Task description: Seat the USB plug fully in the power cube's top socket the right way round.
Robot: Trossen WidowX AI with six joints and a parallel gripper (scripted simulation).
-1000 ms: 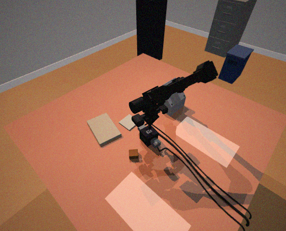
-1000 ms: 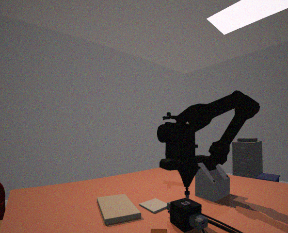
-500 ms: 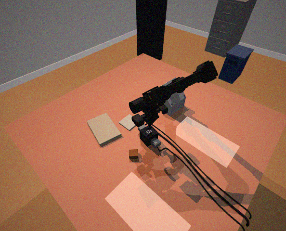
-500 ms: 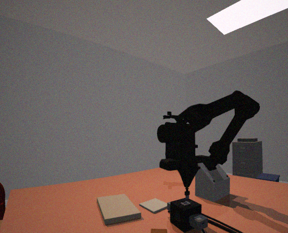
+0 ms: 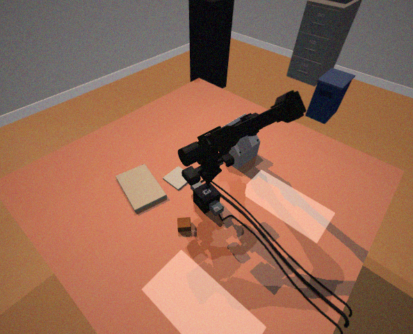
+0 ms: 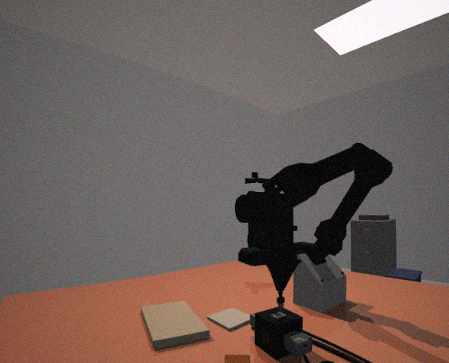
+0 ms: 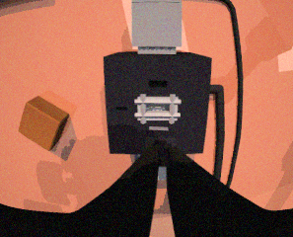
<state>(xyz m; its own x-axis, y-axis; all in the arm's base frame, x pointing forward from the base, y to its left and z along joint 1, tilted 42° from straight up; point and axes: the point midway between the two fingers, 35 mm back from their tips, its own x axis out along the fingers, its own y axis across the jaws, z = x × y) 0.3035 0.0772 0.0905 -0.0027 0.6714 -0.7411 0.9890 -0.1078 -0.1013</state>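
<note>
My gripper tip is 2 cm above the USB plug. From my gripper tip the other things lie so: pale pad 18 cm to the right, 13 cm below; then USB socket 6 cm below; then brown block 13 cm ahead, 2 cm to the left, 12 cm below.
</note>
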